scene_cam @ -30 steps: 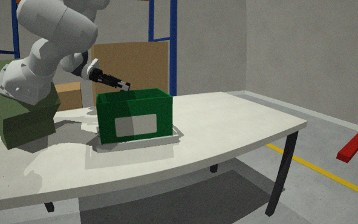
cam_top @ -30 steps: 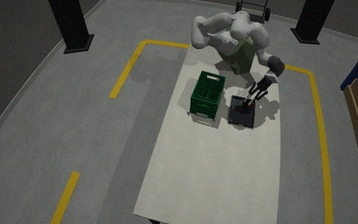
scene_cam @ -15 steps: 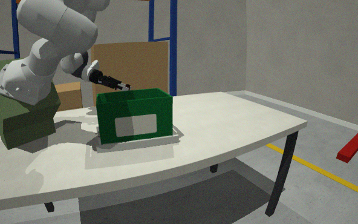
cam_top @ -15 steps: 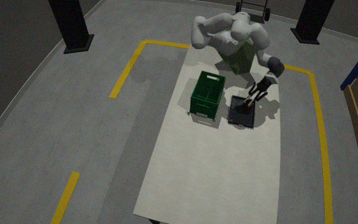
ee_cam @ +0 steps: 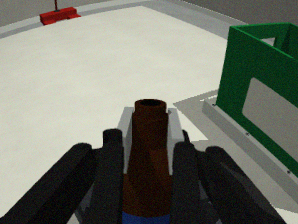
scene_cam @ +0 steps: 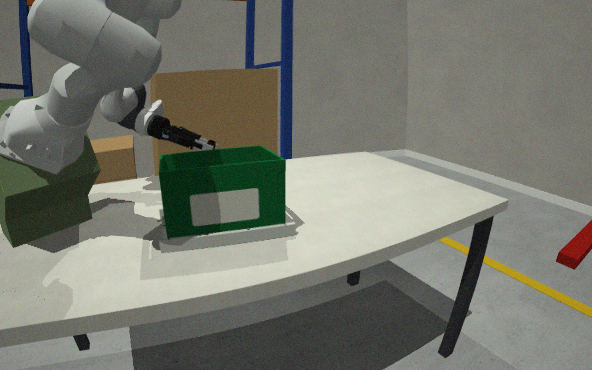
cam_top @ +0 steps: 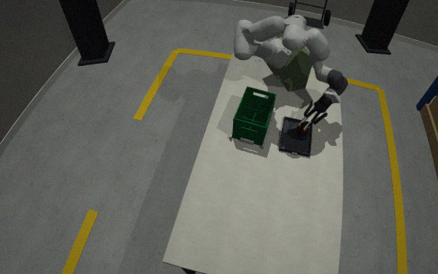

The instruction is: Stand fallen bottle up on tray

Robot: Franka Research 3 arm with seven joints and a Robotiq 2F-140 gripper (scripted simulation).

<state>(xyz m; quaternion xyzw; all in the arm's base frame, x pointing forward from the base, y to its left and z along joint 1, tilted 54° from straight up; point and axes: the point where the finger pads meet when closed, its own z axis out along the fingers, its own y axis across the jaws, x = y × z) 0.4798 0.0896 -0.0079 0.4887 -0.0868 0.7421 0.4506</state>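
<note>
The brown bottle is 60 mm below my hand. The rest, counted from my hand: green crate: 270 mm to the right, 120 mm behind, 70 mm below; then dark grey tray: 140 mm below, 20 mm to the right, 20 mm behind.
</note>
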